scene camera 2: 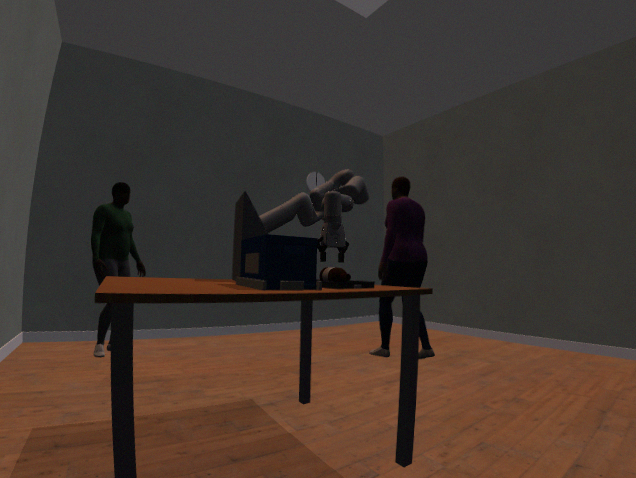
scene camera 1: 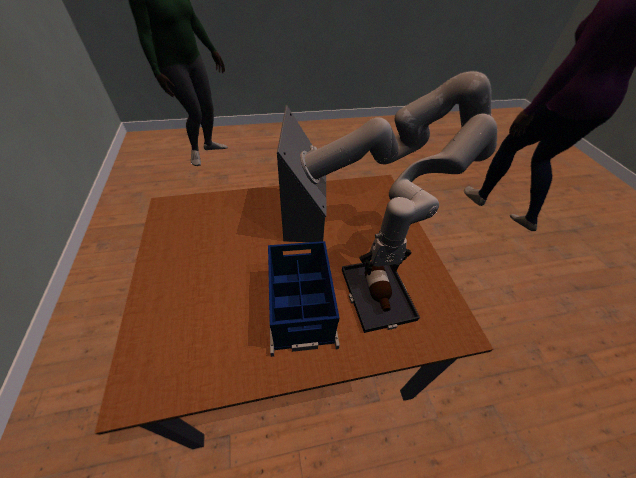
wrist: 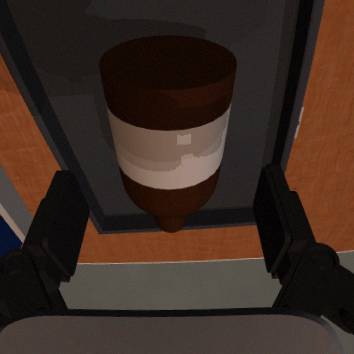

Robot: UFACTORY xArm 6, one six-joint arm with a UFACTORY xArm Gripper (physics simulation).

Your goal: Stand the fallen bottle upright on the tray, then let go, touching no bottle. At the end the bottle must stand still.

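Note:
The brown bottle with a white label lies on its side on the dark tray. In scene view 1 its neck points to the tray's front edge and its base is toward the gripper. My gripper is open and empty, pointing down. In scene view 2 its fingertips hang above the bottle, with a gap between. In the wrist view the bottle shows between the two fingers, beyond them. The gripper hides part of the bottle's base end in scene view 1.
A blue divided crate stands left of the tray on the wooden table. The arm's grey mounting stand rises behind the crate. Two people stand beyond the table.

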